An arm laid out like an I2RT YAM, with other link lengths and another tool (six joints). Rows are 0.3 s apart.
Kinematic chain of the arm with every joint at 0, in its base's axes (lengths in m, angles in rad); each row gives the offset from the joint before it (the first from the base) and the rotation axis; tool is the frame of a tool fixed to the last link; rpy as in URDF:
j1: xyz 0 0 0.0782 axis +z
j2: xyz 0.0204 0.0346 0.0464 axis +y
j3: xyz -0.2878 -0.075 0 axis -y
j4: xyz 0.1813 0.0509 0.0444 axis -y
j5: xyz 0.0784 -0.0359 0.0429 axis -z
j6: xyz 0.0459 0 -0.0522 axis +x
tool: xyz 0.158 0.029 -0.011 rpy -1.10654 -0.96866 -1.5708
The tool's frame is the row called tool.
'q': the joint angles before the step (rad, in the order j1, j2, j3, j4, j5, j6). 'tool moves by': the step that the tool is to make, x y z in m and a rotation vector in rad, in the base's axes. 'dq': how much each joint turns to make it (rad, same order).
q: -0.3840, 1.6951, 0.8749, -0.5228, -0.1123, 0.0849
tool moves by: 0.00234, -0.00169, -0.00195, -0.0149, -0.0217, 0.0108
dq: 0.0000, -0.0053, -0.0251, 0.0442, 0.0030, -0.0119
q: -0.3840, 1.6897, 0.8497, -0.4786, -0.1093, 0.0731
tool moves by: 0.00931, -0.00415, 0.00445, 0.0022, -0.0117, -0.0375
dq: 0.0000, 0.0092, 0.0340, -0.0107, 0.0034, 0.0381
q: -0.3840, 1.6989, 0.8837, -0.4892, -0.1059, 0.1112
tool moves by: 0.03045, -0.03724, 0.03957, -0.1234, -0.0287, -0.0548
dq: 0.0001, 0.0030, 0.2357, -0.1587, 0.1153, 0.0214
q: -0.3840, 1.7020, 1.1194, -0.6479, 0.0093, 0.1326
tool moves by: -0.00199, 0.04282, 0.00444, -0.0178, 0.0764, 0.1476
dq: 0.1599, 0.0000, 0.0569, -0.1244, 0.0416, -0.0004
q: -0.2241, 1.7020, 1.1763, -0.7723, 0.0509, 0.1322
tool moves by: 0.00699, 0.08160, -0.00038, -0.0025, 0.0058, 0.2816
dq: 0.2781, 0.0000, 0.0000, -0.0054, 0.0019, -0.0042
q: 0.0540, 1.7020, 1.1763, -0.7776, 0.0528, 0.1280
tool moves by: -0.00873, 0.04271, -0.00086, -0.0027, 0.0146, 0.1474
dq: 0.1487, 0.0000, -0.0001, -0.0149, 0.0011, 0.0010
